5 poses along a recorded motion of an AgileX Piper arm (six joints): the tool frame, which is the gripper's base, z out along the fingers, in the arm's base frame.
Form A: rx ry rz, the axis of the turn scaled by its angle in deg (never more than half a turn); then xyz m.
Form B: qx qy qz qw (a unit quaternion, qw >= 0); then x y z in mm. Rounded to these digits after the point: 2 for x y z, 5 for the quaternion.
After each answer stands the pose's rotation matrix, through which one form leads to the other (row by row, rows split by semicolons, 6 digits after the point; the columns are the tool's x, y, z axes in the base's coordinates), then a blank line. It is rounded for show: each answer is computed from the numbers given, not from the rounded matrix.
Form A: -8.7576 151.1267 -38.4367 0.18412 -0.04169 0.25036
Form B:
-0.05487 0.94680 -0.24080 0.20634 184.12 -41.69 250.36
-0.908824 -0.004517 0.417154; -0.203270 0.878007 -0.433341; -0.364307 -0.478626 -0.798873

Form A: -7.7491 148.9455 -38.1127 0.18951 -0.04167 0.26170
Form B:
-0.04904 0.94264 -0.24121 0.22546 189.51 -41.67 261.70
-0.893521 0.016308 0.448726; -0.201227 0.878828 -0.432631; -0.401408 -0.476860 -0.781969

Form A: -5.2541 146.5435 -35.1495 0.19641 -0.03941 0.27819
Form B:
-0.03372 0.94043 -0.22557 0.25214 196.41 -39.41 278.19
-0.870576 0.050332 0.489452; -0.177168 0.895964 -0.407259; -0.459030 -0.441266 -0.771088

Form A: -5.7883 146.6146 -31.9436 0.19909 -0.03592 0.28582
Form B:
-0.03725 0.94345 -0.20555 0.25742 199.09 -35.92 285.82
-0.864693 0.035547 0.501041; -0.176109 0.912721 -0.368682; -0.470416 -0.407034 -0.782963

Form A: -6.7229 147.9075 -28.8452 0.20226 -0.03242 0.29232
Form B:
-0.04313 0.94897 -0.18507 0.25170 202.26 -32.42 292.32
-0.869574 0.011298 0.493673; -0.175028 0.927778 -0.329535; -0.461742 -0.372962 -0.804794

